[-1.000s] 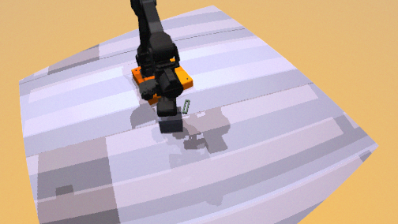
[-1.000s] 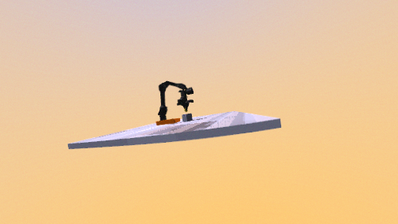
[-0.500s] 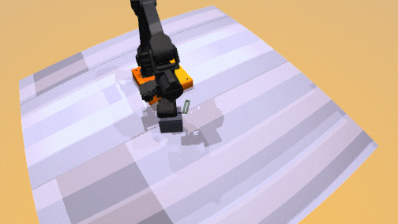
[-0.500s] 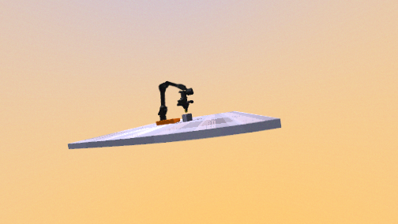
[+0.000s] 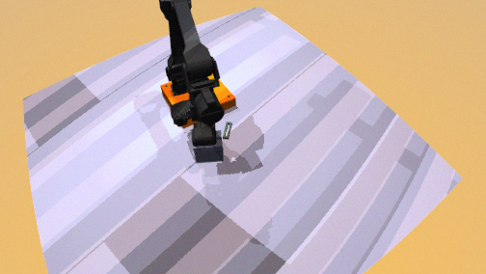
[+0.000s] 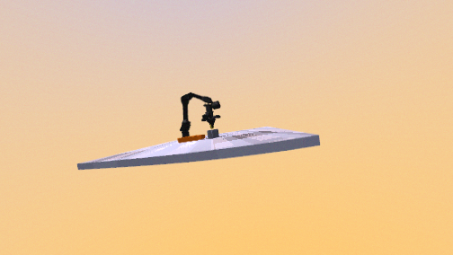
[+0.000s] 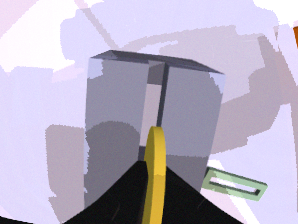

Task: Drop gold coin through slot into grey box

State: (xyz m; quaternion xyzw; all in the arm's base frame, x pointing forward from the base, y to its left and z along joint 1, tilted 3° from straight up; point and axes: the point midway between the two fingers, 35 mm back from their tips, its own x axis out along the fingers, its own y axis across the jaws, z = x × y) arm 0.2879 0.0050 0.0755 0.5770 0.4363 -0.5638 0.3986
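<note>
Right now the thin gold coin is 10 mm above my gripper tip.
</note>
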